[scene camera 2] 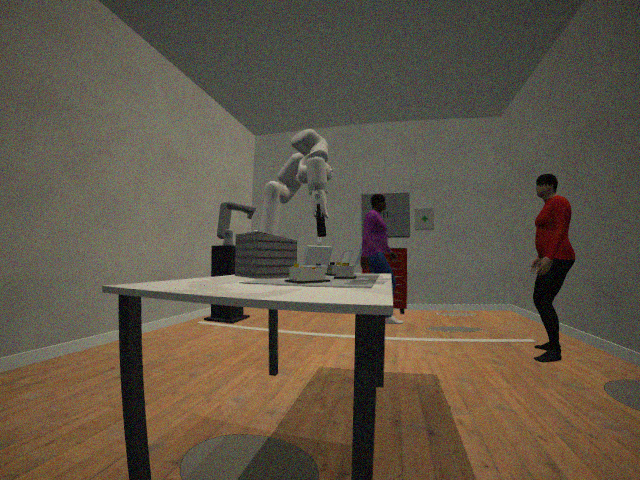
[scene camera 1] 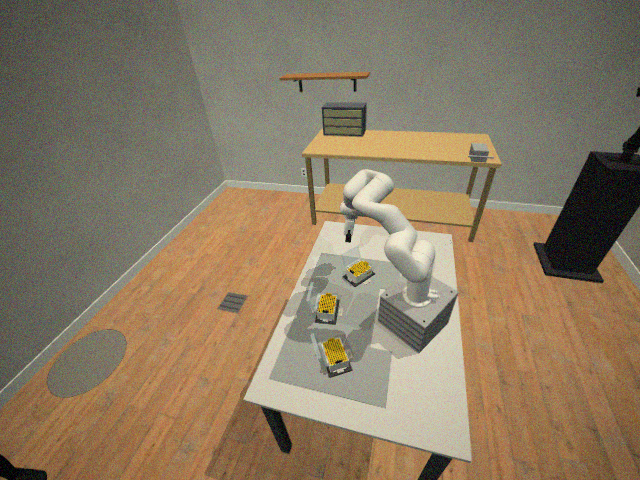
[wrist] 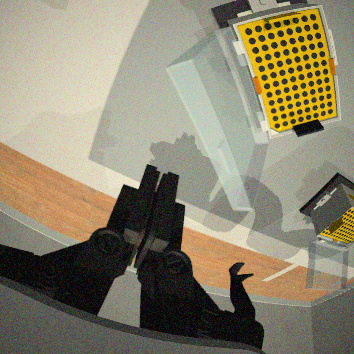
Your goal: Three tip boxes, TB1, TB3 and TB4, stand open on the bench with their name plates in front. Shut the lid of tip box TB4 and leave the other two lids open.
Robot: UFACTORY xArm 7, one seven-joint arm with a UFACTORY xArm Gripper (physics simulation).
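Seen in the pictures: gripper, between the fingertips: (scene camera 2: 322, 236) (scene camera 1: 348, 241) (wrist: 153, 189); arm's base, origin of its link: (scene camera 2: 267, 237) (scene camera 1: 417, 295).
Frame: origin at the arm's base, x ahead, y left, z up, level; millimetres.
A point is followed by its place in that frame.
Tip box TB4 (scene camera 1: 358, 271) @(x 312, y -243, z -150 mm) (wrist: 290, 75) @(x 317, y -267, z -148 mm), with a yellow tip rack, is the far box in scene camera 1. Its clear lid (wrist: 205, 125) @(x 366, y -330, z -62 mm) stands open, tilted out on the side facing the gripper in the wrist view. TB3 (scene camera 1: 327, 306) @(x 414, y 40, z -148 mm) (wrist: 344, 225) @(x 423, y 6, z -148 mm) is the middle box, its clear lid (wrist: 327, 265) @(x 491, y 35, z -107 mm) open. TB1 (scene camera 1: 335, 355) @(x 307, y 290, z -148 mm) is the near box, its clear lid (scene camera 1: 316, 347) @(x 377, y 323, z -61 mm) open. My gripper (scene camera 1: 348, 238) @(x 393, y -343, z -26 mm) (scene camera 2: 321, 235) @(x 393, y -343, z -26 mm) (wrist: 153, 189) @(x 393, y -343, z -26 mm) is shut and empty, raised above the bench beyond TB4 in scene camera 1, apart from its lid. The name plates are not readable.
The boxes stand on a grey mat (scene camera 1: 356, 390) @(x 194, y 389, z -205 mm) on the white bench (scene camera 1: 423, 418) @(x -74, y 428, z -208 mm). The ribbed robot base (scene camera 1: 418, 322) @(x -13, y 134, z -16 mm) (scene camera 2: 266, 255) @(x 61, y -134, z -97 mm) is beside the mat. Two people, in purple (scene camera 2: 376, 232) and red (scene camera 2: 555, 227), stand beyond the bench in scene camera 2.
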